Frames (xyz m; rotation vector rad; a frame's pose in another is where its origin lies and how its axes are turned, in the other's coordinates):
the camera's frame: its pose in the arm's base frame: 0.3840 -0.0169 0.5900 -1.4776 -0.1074 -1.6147
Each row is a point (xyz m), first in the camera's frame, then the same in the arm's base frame.
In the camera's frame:
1: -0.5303 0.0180 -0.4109
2: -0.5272 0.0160 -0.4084
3: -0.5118 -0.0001 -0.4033
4: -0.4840 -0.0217 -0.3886
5: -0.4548 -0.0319 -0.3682
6: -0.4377 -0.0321 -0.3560
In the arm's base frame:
1: 0.0163 0.0140 0.0294
2: 0.0173 0.0150 0.0337
3: 0.0127 0.0189 0.0557
4: 0.0134 0.0251 0.0934
5: 0.0260 0.0274 0.1281
6: 0.0373 0.0255 0.1457

